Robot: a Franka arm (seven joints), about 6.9 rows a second.
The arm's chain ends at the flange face. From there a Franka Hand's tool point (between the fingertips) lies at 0.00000 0.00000 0.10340 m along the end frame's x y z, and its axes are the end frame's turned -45 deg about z.
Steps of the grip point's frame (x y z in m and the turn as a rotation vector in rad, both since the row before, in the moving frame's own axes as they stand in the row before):
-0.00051, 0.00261, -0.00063, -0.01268, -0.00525, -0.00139
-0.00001, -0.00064, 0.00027, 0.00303, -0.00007, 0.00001
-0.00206, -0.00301, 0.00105, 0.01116, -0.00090, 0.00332
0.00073, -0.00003, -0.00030, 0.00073, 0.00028, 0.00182
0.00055, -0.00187, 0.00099, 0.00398, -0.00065, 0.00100
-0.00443, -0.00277, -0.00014, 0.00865, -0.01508, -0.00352
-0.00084, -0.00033, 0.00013, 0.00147, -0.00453, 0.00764
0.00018, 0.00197, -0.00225, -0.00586, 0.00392, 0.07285
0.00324, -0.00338, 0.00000, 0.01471, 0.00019, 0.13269
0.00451, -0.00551, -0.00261, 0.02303, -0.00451, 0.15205
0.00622, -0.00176, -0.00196, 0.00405, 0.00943, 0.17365
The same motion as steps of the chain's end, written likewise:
0.00094, 0.00090, -0.00062, -0.01268, 0.00525, -0.00139
-0.00023, -0.00023, 0.00027, 0.00209, -0.00219, 0.00001
-0.00270, 0.00008, 0.00106, 0.00725, -0.00853, 0.00332
0.00053, -0.00046, -0.00030, 0.00071, -0.00032, 0.00182
-0.00059, -0.00147, 0.00099, 0.00235, -0.00327, 0.00100
-0.00336, 0.00070, -0.00012, -0.00455, -0.01678, -0.00352
-0.00039, 0.00014, 0.00013, -0.00216, -0.00424, 0.00764
0.00081, 0.00110, -0.00225, -0.00137, 0.00692, 0.07285
0.00089, -0.00352, 0.00001, 0.01054, -0.01027, 0.13269
0.00120, -0.00558, -0.00258, 0.01310, -0.01947, 0.15205
0.00268, -0.00470, -0.00195, 0.00953, 0.00380, 0.17365

